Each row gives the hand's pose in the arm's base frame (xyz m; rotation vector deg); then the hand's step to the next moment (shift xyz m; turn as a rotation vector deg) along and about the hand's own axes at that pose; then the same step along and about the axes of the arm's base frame.
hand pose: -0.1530 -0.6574 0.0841 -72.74 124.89 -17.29
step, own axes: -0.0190 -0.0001 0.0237 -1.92 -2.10 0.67
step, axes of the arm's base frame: 0.0212 0.0184 -0.0117 2.61 0.61 1.17
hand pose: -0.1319 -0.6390 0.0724 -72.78 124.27 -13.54
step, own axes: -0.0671 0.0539 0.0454 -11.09 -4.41 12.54
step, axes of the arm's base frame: 0.0110 0.0912 -0.0323 14.48 8.81 -3.54
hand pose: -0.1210 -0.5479 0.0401 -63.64 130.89 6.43
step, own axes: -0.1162 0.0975 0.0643 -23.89 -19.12 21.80
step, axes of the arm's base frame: 0.0135 0.1641 -0.0069 35.86 11.08 -1.66
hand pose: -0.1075 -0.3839 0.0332 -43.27 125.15 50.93
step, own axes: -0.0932 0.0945 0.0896 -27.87 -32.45 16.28
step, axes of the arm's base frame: 0.0227 0.1487 0.0548 45.76 -0.09 -0.68
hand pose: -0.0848 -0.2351 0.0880 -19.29 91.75 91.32
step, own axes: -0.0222 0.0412 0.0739 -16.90 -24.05 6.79
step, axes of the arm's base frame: 0.0115 0.0667 0.0555 29.70 -3.59 -3.92
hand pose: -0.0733 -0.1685 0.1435 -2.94 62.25 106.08
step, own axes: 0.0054 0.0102 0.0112 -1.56 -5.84 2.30
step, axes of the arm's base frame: -0.0061 0.0101 0.0110 6.08 1.37 -1.72
